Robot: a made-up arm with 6 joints.
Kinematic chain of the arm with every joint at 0, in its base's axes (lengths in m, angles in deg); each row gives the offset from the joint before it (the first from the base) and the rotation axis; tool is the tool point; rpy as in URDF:
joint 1: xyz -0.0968 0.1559 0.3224 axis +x
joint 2: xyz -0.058 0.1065 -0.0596 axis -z
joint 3: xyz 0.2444 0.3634 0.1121 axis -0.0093 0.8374 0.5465
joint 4: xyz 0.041 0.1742 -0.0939 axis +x
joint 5: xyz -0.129 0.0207 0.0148 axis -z
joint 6: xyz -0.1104 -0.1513 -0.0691 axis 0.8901 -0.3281 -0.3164
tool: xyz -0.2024 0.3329 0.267 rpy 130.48 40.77 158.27
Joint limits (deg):
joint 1: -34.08..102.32
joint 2: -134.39..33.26
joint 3: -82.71..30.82
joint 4: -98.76..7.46
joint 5: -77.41..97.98
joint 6: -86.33..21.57
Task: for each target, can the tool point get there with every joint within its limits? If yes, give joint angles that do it. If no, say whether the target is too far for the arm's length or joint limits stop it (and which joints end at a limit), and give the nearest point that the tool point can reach.
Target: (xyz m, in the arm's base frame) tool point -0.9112 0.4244 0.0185
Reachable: yes | joints -22.28 -58.84 -7.29 -29.93 -5.54 -40.79
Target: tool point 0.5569 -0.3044 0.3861
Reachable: no: joint limits stop it (at a limit: joint 1, joint 2, joint 3, joint 5) | nearest point 0.6867 -0.2826 0.4977 | short by 0.173 m
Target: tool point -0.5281 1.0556 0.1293
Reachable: yes | joints -9.95 -19.40 -8.57 -5.58 10.51 -29.26
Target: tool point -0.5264 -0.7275 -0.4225
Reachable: no: joint limits stop it (at a limit: joint 2, joint 3, joint 6) | nearest point -0.5497 -0.3848 -0.1335 | short by 0.449 m
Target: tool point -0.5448 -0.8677 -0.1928
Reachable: no: joint limits stop it (at a limit: joint 2, joint 3, joint 6) | nearest point -0.5592 -0.4762 0.0042 | short by 0.439 m
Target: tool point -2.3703 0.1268 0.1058
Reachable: no: too far | nearest point -1.3187 0.2033 0.2111 | short by 1.060 m
